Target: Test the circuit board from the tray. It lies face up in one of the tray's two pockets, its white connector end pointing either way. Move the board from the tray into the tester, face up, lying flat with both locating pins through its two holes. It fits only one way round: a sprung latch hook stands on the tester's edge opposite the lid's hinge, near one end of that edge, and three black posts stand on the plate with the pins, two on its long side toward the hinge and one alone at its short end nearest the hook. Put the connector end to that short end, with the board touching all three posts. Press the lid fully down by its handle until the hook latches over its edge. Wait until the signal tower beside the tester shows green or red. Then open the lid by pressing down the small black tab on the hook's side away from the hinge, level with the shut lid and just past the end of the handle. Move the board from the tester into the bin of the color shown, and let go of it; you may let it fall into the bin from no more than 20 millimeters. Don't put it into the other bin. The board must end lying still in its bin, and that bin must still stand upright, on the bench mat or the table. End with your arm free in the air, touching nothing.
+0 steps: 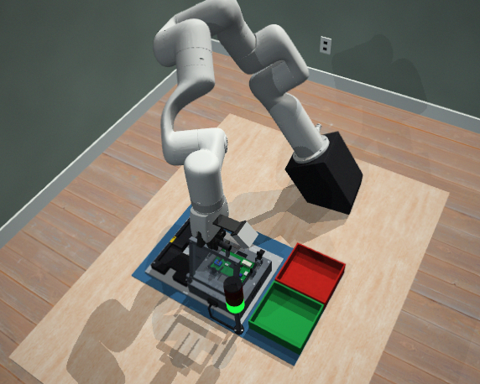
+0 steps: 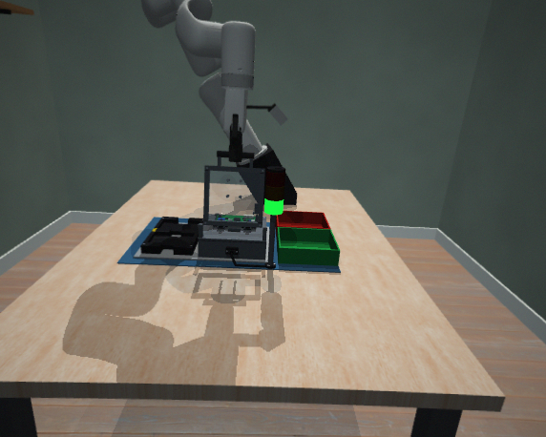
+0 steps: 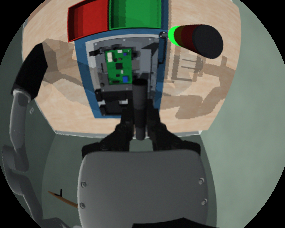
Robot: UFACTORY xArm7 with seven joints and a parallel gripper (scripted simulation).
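The green circuit board is 6 cm behind my hand, 1 cm to the left of it and 20 cm below it. The rest, counted from my hand: clear lid: 2 cm ahead, 9 cm below; then tester plate: 5 cm behind, 1 cm to the left, 20 cm below; then green bin: 2 cm ahead, 20 cm to the left, 26 cm below.
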